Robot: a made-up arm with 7 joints.
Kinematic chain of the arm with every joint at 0, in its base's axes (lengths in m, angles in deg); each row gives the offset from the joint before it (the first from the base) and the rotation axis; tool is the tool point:
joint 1: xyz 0 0 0.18 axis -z
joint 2: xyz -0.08 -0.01 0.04 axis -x
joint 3: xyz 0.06 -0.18 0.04 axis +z
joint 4: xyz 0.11 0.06 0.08 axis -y
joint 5: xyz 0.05 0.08 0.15 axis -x
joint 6: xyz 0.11 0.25 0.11 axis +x
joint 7: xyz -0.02 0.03 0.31 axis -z
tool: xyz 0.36 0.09 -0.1
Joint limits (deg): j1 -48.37..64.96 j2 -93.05..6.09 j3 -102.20..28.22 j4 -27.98..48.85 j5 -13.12..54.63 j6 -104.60..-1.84 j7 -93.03..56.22
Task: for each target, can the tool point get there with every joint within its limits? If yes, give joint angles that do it. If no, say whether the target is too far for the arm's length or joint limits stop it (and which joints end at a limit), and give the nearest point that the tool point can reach.
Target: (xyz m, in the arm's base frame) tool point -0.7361 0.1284 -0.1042
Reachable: no: joint limits stop it (at a limit: joint 1, joint 2, joint 3, joint 4, joint 5) | nearest point -0.5625 0.1448 0.0088 | short by 0.208 m
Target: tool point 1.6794 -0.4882 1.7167
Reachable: no: too far | nearest point 0.9147 -0.2659 0.9303 | short by 1.119 m
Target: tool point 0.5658 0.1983 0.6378
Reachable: yes | joints -33.39 -84.59 1.54 10.00 29.10 -87.87 7.65
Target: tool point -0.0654 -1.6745 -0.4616
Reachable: no: too far | nearest point -0.0436 -1.1152 -0.2324 | short by 0.605 m
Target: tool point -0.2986 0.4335 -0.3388
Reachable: no: joint limits stop it (at a limit: joint 1, joint 2, joint 3, joint 4, joint 5) | nearest point -0.1705 0.3749 -0.3172 | short by 0.142 m
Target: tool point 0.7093 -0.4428 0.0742
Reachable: yes | joints 13.95 -23.18 -64.38 0.95 27.28 -50.86 -44.18
